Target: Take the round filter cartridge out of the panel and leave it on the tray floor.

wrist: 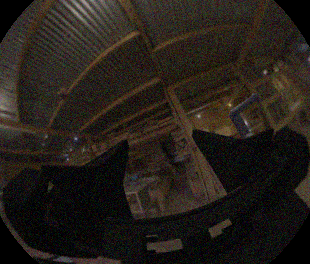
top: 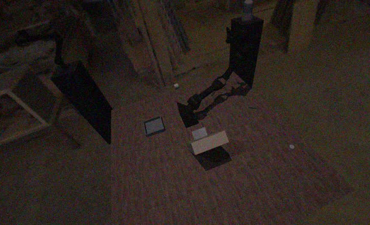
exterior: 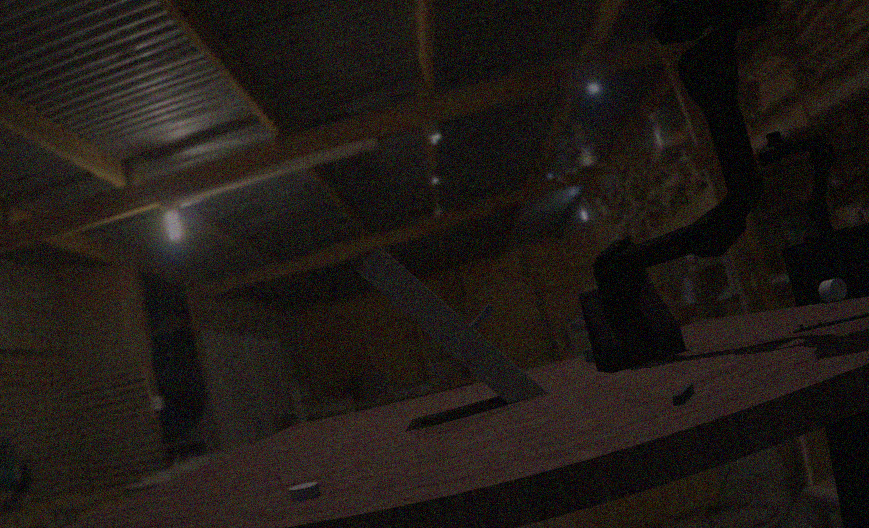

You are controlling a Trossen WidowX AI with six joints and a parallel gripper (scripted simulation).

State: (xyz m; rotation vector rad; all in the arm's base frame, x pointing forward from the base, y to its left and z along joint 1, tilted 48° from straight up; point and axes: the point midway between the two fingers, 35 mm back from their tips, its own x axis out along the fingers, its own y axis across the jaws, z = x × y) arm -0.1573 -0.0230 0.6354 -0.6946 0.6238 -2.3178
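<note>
Now: gripper tip 58 cm short of the round filter cartridge, 43 cm to the left of it and 33 cm above it. Also, from my gripper tip: service panel 54 cm ahead, 43 cm to the right, 41 cm below; then grey tray 73 cm to the right, 55 cm below, 17 cm ahead.
</note>
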